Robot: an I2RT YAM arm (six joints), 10 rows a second.
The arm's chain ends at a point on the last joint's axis. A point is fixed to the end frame.
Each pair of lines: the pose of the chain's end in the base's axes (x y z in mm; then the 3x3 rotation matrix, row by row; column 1 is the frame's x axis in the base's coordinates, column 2 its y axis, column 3 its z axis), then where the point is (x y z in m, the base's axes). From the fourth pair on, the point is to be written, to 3 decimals.
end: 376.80 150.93 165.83; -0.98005 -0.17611 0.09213; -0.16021 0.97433 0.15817; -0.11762 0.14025 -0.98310
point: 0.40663 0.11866 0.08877
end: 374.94 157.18 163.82; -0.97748 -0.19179 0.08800; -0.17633 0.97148 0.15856; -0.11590 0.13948 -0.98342
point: 0.40517 0.12532 0.08675
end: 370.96 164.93 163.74; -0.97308 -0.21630 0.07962; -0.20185 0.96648 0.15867; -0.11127 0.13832 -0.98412
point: 0.40167 0.13370 0.08660
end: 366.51 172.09 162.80; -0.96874 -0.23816 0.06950; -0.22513 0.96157 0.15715; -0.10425 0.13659 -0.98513
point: 0.397 0.141 0.086
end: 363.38 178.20 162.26; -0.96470 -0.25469 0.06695; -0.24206 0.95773 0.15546; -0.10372 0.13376 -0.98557
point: 0.395 0.148 0.085
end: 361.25 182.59 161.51; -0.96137 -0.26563 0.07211; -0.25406 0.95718 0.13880; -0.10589 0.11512 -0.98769
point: 0.394 0.151 0.085
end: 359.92 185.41 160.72; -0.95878 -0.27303 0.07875; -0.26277 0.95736 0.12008; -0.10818 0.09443 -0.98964
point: 0.393 0.153 0.085
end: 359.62 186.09 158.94; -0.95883 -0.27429 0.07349; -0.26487 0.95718 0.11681; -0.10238 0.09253 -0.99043
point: 0.392 0.153 0.083
